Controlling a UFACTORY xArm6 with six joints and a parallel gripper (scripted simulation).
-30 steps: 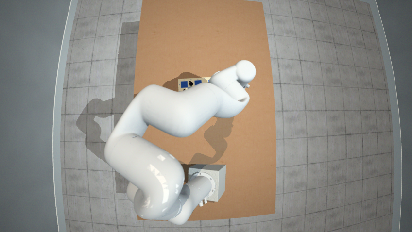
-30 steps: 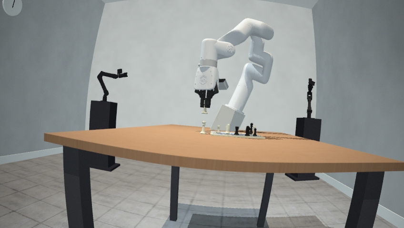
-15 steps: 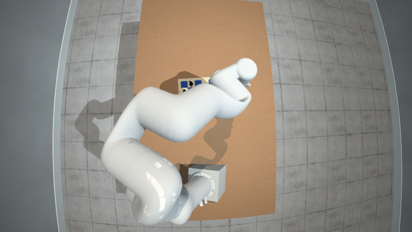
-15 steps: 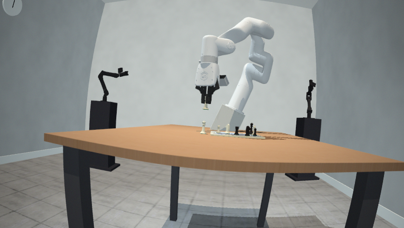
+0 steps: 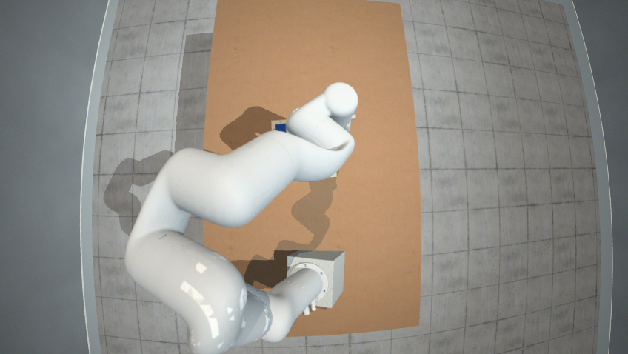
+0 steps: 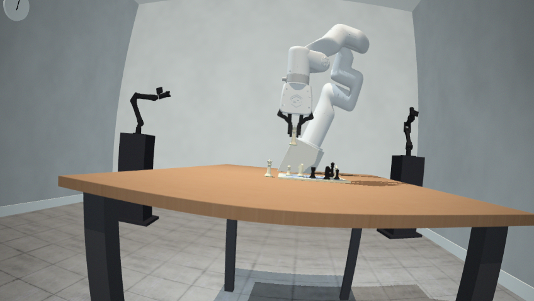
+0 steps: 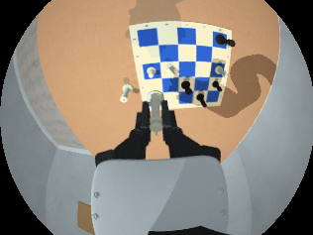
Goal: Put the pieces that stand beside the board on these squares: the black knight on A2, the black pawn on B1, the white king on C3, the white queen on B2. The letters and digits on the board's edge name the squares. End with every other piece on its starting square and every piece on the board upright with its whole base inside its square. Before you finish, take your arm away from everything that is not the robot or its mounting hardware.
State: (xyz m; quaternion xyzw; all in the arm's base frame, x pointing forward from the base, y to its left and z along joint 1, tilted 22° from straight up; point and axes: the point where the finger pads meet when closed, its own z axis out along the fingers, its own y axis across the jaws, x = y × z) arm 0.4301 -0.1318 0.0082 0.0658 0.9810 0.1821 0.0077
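My gripper is now 7 cm to the right of the chessboard and 15 cm above it. The rest, counted from my hand: white piece: 1 cm below; then black chess piece: 7 cm behind, 15 cm to the left, 12 cm below; then pale piece: 1 cm behind, 3 cm to the left, 13 cm below.
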